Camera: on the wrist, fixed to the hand. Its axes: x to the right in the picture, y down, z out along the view.
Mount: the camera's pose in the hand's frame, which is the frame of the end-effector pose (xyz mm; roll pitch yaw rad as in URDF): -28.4 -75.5 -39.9 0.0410 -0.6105 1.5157
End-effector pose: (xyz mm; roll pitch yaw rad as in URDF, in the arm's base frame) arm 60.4 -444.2 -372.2 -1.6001 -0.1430 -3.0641
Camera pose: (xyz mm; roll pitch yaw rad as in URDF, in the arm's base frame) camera 96.4 -403.6 -300.4 -0.3096 0.9607 -1.7829
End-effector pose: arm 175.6 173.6 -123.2 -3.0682 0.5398 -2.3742
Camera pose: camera 226.6 122.3 -69.7 2.5166 0.6005 1.9842
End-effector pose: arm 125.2 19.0 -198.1 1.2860 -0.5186 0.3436
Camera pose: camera 135.3 40.7 -284.8 -2.1077 -1.0050 -2.1575
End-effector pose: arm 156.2 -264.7 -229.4 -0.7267 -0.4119 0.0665
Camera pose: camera 127.6 -349.7 -222.1 -0.4090 0.0875 1.5494
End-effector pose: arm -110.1 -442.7 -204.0 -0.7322 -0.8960 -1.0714
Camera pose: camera -199.1 -452.5 -213.2 -0.8918 0.0401 0.3767
